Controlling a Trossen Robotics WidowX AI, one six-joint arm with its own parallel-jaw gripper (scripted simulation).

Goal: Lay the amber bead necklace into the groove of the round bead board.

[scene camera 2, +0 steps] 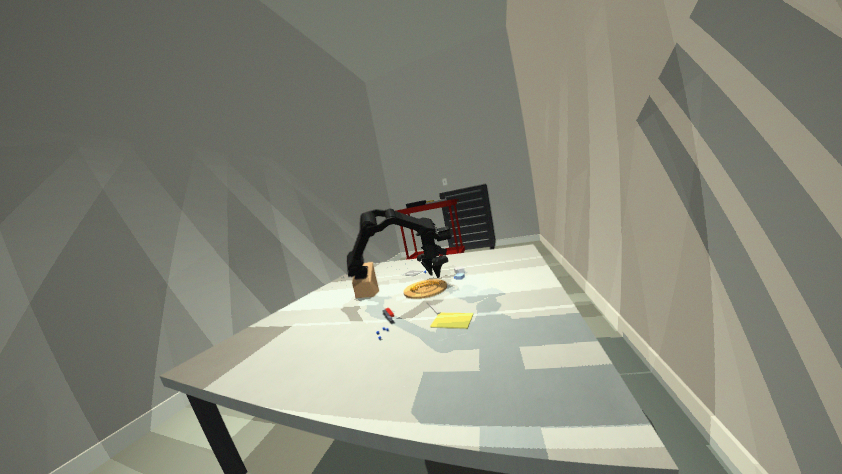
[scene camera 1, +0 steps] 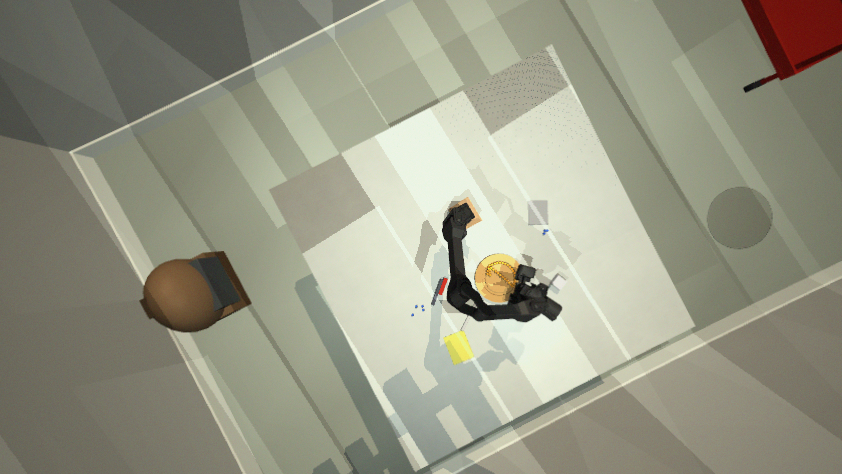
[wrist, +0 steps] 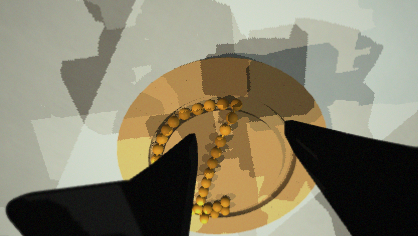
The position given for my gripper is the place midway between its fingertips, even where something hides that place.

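Observation:
A round bead board (wrist: 269, 116) is visible to me; my gripper (wrist: 239, 133) is open and holds nothing.

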